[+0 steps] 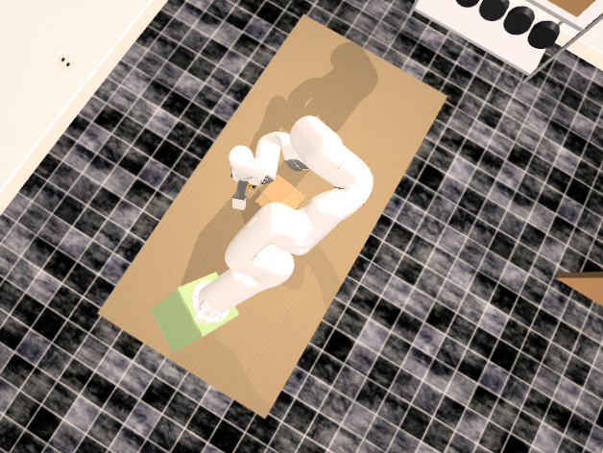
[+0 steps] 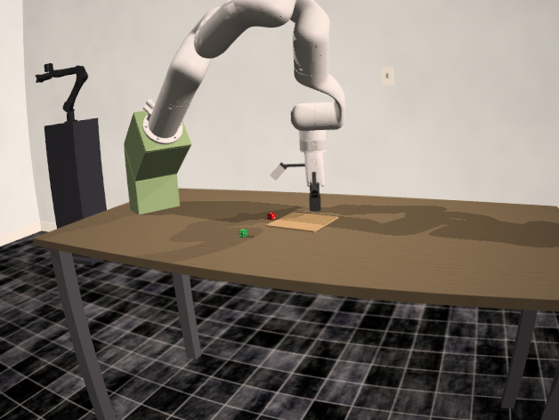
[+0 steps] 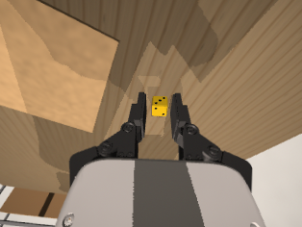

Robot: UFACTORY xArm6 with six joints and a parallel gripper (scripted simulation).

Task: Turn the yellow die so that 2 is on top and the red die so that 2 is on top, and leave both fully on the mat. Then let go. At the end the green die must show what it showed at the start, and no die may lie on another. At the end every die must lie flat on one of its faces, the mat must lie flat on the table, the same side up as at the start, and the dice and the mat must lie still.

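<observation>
The yellow die is 10 mm below my hand. The rest, counted from my hand: red die: 110 mm to the right, 100 mm behind, 10 mm below; green die: 270 mm to the right, 130 mm behind, 10 mm below; tan mat: 130 mm to the right, 20 mm below, 10 mm behind.
</observation>
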